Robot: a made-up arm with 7 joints. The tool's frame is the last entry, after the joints. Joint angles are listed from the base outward.
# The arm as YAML. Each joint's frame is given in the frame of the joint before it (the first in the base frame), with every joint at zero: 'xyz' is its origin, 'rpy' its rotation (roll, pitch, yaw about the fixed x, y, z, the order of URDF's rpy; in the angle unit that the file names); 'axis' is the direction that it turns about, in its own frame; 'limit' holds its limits. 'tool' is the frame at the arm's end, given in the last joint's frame.
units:
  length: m
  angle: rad
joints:
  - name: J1
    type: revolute
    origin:
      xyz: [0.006, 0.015, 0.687]
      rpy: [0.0, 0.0, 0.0]
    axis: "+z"
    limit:
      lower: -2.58
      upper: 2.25
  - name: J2
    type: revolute
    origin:
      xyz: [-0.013, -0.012, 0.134]
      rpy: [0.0, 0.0, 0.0]
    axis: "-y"
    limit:
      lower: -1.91
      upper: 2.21
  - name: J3
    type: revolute
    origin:
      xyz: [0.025, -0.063, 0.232]
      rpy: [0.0, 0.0, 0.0]
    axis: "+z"
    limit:
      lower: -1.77
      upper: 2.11
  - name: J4
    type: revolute
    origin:
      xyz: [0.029, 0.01, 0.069]
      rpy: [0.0, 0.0, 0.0]
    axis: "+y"
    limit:
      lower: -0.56
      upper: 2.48
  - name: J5
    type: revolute
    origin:
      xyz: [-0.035, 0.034, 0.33]
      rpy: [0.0, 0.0, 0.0]
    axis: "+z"
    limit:
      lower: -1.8
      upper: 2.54
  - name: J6
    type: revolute
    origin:
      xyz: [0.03, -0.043, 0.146]
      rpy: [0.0, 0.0, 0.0]
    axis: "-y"
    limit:
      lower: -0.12
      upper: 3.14
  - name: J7
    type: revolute
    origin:
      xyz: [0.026, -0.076, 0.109]
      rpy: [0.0, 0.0, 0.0]
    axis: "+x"
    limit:
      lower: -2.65
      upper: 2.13
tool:
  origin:
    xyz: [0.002, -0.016, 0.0]
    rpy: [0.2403, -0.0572, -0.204]
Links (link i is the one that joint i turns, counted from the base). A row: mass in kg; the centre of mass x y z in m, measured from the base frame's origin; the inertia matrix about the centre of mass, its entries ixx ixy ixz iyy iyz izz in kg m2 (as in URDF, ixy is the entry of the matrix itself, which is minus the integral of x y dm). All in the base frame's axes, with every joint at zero. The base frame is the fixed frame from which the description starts. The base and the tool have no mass.
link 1: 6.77; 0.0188 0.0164 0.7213; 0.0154 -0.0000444 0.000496 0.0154 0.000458 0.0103
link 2: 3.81; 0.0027 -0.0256 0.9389; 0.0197 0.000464 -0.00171 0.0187 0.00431 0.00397
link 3: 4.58; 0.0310 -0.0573 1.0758; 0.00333 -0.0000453 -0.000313 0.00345 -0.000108 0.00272
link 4: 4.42; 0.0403 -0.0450 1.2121; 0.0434 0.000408 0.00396 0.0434 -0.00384 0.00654
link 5: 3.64; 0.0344 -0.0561 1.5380; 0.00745 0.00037 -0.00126 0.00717 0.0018 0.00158
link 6: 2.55; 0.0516 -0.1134 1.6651; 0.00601 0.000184 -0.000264 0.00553 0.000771 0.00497
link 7: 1.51; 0.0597 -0.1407 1.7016; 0.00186 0 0 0.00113 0 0.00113
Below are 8 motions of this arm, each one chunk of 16 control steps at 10 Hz.
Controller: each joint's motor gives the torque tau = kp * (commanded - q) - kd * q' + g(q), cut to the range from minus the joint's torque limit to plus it. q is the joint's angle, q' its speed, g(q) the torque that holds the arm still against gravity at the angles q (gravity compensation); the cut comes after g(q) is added. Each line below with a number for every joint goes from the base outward.
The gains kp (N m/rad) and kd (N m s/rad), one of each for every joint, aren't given. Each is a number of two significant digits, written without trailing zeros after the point. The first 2 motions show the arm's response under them.
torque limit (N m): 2.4 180 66 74 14 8.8 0.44
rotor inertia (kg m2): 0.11 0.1 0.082 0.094 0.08 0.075 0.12
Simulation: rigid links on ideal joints. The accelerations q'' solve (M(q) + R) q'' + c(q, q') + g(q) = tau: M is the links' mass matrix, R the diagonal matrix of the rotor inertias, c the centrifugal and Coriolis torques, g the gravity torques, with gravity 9.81 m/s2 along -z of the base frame. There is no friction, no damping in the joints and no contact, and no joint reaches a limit. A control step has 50 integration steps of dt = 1/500 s. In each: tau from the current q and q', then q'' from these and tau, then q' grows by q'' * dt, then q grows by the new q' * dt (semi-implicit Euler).
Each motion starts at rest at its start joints. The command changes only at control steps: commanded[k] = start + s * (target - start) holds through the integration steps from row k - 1 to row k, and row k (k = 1, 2, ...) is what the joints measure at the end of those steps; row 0 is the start. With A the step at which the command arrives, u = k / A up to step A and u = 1 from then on. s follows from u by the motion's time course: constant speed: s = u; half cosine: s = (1 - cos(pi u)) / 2; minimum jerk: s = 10 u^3 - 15 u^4 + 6 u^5; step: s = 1 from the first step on.
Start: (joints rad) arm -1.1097 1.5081 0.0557 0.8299 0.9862 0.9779 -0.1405
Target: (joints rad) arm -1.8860 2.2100 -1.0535 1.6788 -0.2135 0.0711 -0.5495
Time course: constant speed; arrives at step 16
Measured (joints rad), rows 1 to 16:
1: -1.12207 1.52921 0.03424 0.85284 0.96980 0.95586 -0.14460
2: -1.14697 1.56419 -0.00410 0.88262 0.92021 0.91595 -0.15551
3: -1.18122 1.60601 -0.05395 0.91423 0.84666 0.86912 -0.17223
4: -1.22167 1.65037 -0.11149 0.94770 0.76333 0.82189 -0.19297
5: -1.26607 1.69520 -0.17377 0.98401 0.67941 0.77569 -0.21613
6: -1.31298 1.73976 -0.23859 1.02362 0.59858 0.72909 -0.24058
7: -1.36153 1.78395 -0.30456 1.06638 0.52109 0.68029 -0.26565
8: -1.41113 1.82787 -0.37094 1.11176 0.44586 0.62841 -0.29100
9: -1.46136 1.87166 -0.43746 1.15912 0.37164 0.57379 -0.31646
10: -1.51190 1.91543 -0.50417 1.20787 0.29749 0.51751 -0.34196
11: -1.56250 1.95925 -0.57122 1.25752 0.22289 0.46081 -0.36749
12: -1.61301 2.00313 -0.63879 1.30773 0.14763 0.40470 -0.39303
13: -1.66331 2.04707 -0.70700 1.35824 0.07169 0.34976 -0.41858
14: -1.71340 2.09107 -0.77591 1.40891 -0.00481 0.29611 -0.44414
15: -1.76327 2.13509 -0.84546 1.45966 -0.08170 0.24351 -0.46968
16: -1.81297 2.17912 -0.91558 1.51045 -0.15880 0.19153 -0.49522
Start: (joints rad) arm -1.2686 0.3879 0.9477 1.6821 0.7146 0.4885 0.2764
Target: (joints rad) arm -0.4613 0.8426 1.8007 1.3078 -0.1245 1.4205 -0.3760
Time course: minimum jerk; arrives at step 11
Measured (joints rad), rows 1 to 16:
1: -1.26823 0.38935 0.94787 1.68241 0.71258 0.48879 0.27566
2: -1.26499 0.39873 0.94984 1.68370 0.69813 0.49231 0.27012
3: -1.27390 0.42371 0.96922 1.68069 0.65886 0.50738 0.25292
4: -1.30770 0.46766 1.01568 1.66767 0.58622 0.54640 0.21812
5: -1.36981 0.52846 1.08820 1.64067 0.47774 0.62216 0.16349
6: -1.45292 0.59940 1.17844 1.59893 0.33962 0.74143 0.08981
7: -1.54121 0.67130 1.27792 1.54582 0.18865 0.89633 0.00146
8: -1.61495 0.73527 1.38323 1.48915 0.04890 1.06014 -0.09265
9: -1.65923 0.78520 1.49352 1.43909 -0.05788 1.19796 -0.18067
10: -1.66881 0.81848 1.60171 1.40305 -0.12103 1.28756 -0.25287
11: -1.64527 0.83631 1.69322 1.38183 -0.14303 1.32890 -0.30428
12: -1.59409 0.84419 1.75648 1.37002 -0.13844 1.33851 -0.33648
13: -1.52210 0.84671 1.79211 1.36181 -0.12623 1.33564 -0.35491
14: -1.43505 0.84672 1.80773 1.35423 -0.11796 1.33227 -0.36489
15: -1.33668 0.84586 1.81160 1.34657 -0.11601 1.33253 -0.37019
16: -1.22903 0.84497 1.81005 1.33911 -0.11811 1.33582 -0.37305
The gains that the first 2 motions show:
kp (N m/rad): 67 770 57 81 15 4.1 6.4
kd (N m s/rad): 15 91 14 29 2 1 1.7
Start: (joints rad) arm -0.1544 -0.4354 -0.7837 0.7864 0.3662 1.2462 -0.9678
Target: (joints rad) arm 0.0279 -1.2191 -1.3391 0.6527 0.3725 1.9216 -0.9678
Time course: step
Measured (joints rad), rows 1 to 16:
1: -0.24668 -0.79591 -1.09738 0.60231 0.18056 1.46779 -0.96581
2: -0.28202 -1.05558 -1.17152 0.61674 0.12817 1.68080 -0.97444
3: -0.25611 -1.18437 -1.14751 0.66724 0.29379 1.74465 -0.97714
4: -0.22081 -1.22973 -1.13896 0.70060 0.45036 1.76945 -0.97301
5: -0.18942 -1.23720 -1.16281 0.71184 0.50407 1.80167 -0.96762
6: -0.16106 -1.23151 -1.20681 0.70805 0.47728 1.83868 -0.96456
7: -0.13256 -1.22357 -1.25508 0.69747 0.42511 1.86989 -0.96423
8: -0.10075 -1.21784 -1.29532 0.68638 0.38471 1.89122 -0.96542
9: -0.06437 -1.21542 -1.32171 0.67728 0.36594 1.90389 -0.96683
10: -0.02767 -1.21566 -1.33401 0.66838 0.35924 1.91088 -0.96781
11: 0.00579 -1.21703 -1.33732 0.66034 0.35646 1.91428 -0.96834
12: 0.03565 -1.21829 -1.33717 0.65460 0.35653 1.91559 -0.96854
13: 0.06183 -1.21906 -1.33621 0.65061 0.35838 1.91616 -0.96855
14: 0.08397 -1.21942 -1.33539 0.64772 0.36006 1.91672 -0.96847
15: 0.10185 -1.21952 -1.33497 0.64554 0.36091 1.91749 -0.96838
16: 0.11538 -1.21951 -1.33486 0.64386 0.36110 1.91839 -0.96832

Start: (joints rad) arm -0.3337 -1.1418 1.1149 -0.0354 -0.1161 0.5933 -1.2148
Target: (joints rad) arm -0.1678 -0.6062 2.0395 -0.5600 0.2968 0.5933 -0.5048
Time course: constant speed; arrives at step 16
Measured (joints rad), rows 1 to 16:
1: -0.33291 -1.12884 1.13506 -0.03822 -0.09797 0.58691 -1.20698
2: -0.32669 -1.10152 1.16799 -0.04955 -0.07218 0.57694 -1.18712
3: -0.31554 -1.06727 1.20866 -0.06792 -0.04921 0.57151 -1.15786
4: -0.30227 -1.03155 1.25446 -0.09051 -0.02689 0.57155 -1.12241
5: -0.28909 -0.99659 1.30399 -0.11552 -0.00267 0.57400 -1.08309
6: -0.27693 -0.96260 1.35625 -0.14219 0.02326 0.57631 -1.04144
7: -0.26595 -0.92908 1.41039 -0.17027 0.04967 0.57769 -0.99843
8: -0.25608 -0.89567 1.46572 -0.19961 0.07577 0.57847 -0.95470
9: -0.24720 -0.86224 1.52176 -0.23003 0.10137 0.57918 -0.91061
10: -0.23913 -0.82878 1.57823 -0.26134 0.12656 0.58022 -0.86636
11: -0.23165 -0.79533 1.63498 -0.29339 0.15149 0.58171 -0.82203
12: -0.22448 -0.76190 1.69190 -0.32598 0.17629 0.58363 -0.77768
13: -0.21736 -0.72850 1.74894 -0.35897 0.20109 0.58580 -0.73333
14: -0.21004 -0.69513 1.80608 -0.39219 0.22601 0.58800 -0.68897
15: -0.20234 -0.66178 1.86330 -0.42553 0.25113 0.59001 -0.64460
16: -0.19414 -0.62844 1.92060 -0.45886 0.27646 0.59166 -0.60023

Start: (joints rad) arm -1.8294 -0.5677 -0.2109 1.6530 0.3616 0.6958 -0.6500
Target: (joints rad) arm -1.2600 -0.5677 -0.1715 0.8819 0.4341 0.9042 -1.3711
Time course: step
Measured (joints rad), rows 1 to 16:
1: -1.85979 -0.58570 -0.18970 1.53583 0.48564 0.65739 -0.66694
2: -1.87072 -0.58258 -0.18479 1.39474 0.52752 0.63434 -0.71697
3: -1.86170 -0.57459 -0.18973 1.26701 0.48336 0.67342 -0.80102
4: -1.84243 -0.56703 -0.19708 1.15943 0.42604 0.75426 -0.91908
5: -1.81785 -0.56172 -0.20255 1.07403 0.38700 0.84364 -1.06103
6: -1.78882 -0.55915 -0.20519 1.01008 0.37052 0.91726 -1.18117
7: -1.75501 -0.55896 -0.20549 0.96499 0.37146 0.96430 -1.26301
8: -1.71606 -0.56033 -0.20430 0.93510 0.38241 0.98440 -1.31292
9: -1.67167 -0.56237 -0.20241 0.91642 0.39679 0.98342 -1.34121
10: -1.62163 -0.56441 -0.20038 0.90535 0.41015 0.96949 -1.35634
11: -1.56580 -0.56608 -0.19857 0.89901 0.42036 0.95022 -1.36403
12: -1.50411 -0.56728 -0.19715 0.89538 0.42702 0.93108 -1.36776
13: -1.43666 -0.56808 -0.19601 0.89317 0.43069 0.91510 -1.36951
14: -1.37019 -0.56870 -0.18771 0.89086 0.43275 0.90226 -1.37040
15: -1.30982 -0.56899 -0.17507 0.88879 0.43609 0.89040 -1.37099
16: -1.25277 -0.56911 -0.16634 0.88748 0.43915 0.88108 -1.37130

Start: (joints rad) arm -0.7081 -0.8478 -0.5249 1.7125 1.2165 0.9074 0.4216
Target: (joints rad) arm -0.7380 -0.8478 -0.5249 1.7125 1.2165 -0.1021 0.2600
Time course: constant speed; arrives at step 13
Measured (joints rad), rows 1 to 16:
1: -0.70846 -0.84769 -0.52512 1.71234 1.21592 0.89592 0.41948
2: -0.70954 -0.84758 -0.52559 1.71198 1.21492 0.86397 0.41404
3: -0.71134 -0.84753 -0.52616 1.71160 1.21411 0.81325 0.40588
4: -0.71367 -0.84755 -0.52666 1.71136 1.21378 0.74891 0.39588
5: -0.71629 -0.84761 -0.52700 1.71131 1.21390 0.67617 0.38477
6: -0.71897 -0.84769 -0.52715 1.71140 1.21428 0.59900 0.37302
7: -0.72158 -0.84776 -0.52712 1.71159 1.21474 0.51998 0.36093
8: -0.72402 -0.84781 -0.52695 1.71180 1.21518 0.44051 0.34866
9: -0.72630 -0.84785 -0.52669 1.71200 1.21555 0.36126 0.33630
10: -0.72845 -0.84786 -0.52637 1.71214 1.21586 0.28240 0.32390
11: -0.73051 -0.84787 -0.52602 1.71224 1.21612 0.20393 0.31148
12: -0.73252 -0.84787 -0.52567 1.71230 1.21635 0.12576 0.29906
13: -0.73453 -0.84787 -0.52535 1.71234 1.21656 0.04779 0.28664
14: -0.73610 -0.84791 -0.52473 1.71269 1.21745 -0.01806 0.27633
15: -0.73685 -0.84799 -0.52379 1.71326 1.21857 -0.06330 0.26936
16: -0.73690 -0.84803 -0.52284 1.71371 1.21929 -0.09025 0.26510

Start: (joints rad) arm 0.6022 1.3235 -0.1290 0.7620 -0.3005 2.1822 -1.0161
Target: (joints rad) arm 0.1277 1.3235 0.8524 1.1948 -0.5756 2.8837 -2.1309
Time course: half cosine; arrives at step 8
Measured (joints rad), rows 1 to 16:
1: 0.60307 1.32414 -0.12080 0.76473 -0.30477 2.18647 -1.02338
2: 0.60886 1.32567 -0.08456 0.77523 -0.32375 2.20519 -1.05365
3: 0.62298 1.32692 -0.00849 0.79830 -0.36061 2.24770 -1.11731
4: 0.64675 1.32661 0.10547 0.83700 -0.40750 2.31728 -1.22041
5: 0.67826 1.32429 0.24484 0.89062 -0.45267 2.41176 -1.36331
6: 0.71061 1.32097 0.39050 0.95320 -0.48809 2.52535 -1.53758
7: 0.73204 1.31878 0.52323 1.01416 -0.51341 2.64769 -1.71729
8: 0.73031 1.31932 0.62838 1.06246 -0.53271 2.75984 -1.87289
9: 0.70216 1.32182 0.70370 1.09490 -0.55046 2.84034 -1.99910
10: 0.65240 1.32428 0.75600 1.11590 -0.56768 2.88159 -2.09582
11: 0.58582 1.32594 0.79153 1.12978 -0.58173 2.89186 -2.16278
12: 0.50559 1.32685 0.81503 1.13921 -0.59133 2.88454 -2.19970
13: 0.41370 1.32726 0.83018 1.14574 -0.59705 2.87067 -2.20642
14: 0.31421 1.32712 0.84170 1.15169 -0.60017 2.85583 -2.18955
15: 0.22154 1.32641 0.85524 1.16091 -0.59820 2.84174 -2.16948
16: 0.13506 1.32594 0.86470 1.16892 -0.59363 2.83407 -2.15415

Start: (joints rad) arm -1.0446 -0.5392 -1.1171 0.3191 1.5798 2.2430 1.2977
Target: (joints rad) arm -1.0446 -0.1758 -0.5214 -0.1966 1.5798 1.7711 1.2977
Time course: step
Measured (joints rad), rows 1 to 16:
1: -1.06328 -0.39754 -0.87766 0.30850 1.68883 2.20555 1.29173
2: -1.05708 -0.26579 -0.75040 0.18474 1.70925 2.09390 1.28964
3: -1.04230 -0.19553 -0.66669 0.04714 1.63859 1.92837 1.29284
4: -1.03999 -0.16706 -0.61291 -0.05455 1.57678 1.78720 1.29697
5: -1.04358 -0.16030 -0.57963 -0.11739 1.54367 1.70759 1.29970
6: -1.04527 -0.16279 -0.55860 -0.15249 1.54036 1.68335 1.30068
7: -1.04479 -0.16769 -0.54524 -0.17044 1.55419 1.69183 1.30052
8: -1.04365 -0.17189 -0.53680 -0.17909 1.57017 1.71316 1.29988
9: -1.04285 -0.17450 -0.53145 -0.18345 1.58049 1.73536 1.29919
10: -1.04268 -0.17569 -0.52800 -0.18620 1.58429 1.75294 1.29862
11: -1.04298 -0.17600 -0.52575 -0.18841 1.58398 1.76448 1.29822
12: -1.04346 -0.17593 -0.52425 -0.19038 1.58218 1.77074 1.29799
13: -1.04391 -0.17578 -0.52325 -0.19206 1.58051 1.77330 1.29786
14: -1.04423 -0.17568 -0.52259 -0.19341 1.57956 1.77372 1.29780
15: -1.04441 -0.17565 -0.52216 -0.19441 1.57925 1.77319 1.29776
16: -1.04450 -0.17567 -0.52188 -0.19511 1.57932 1.77242 1.29775

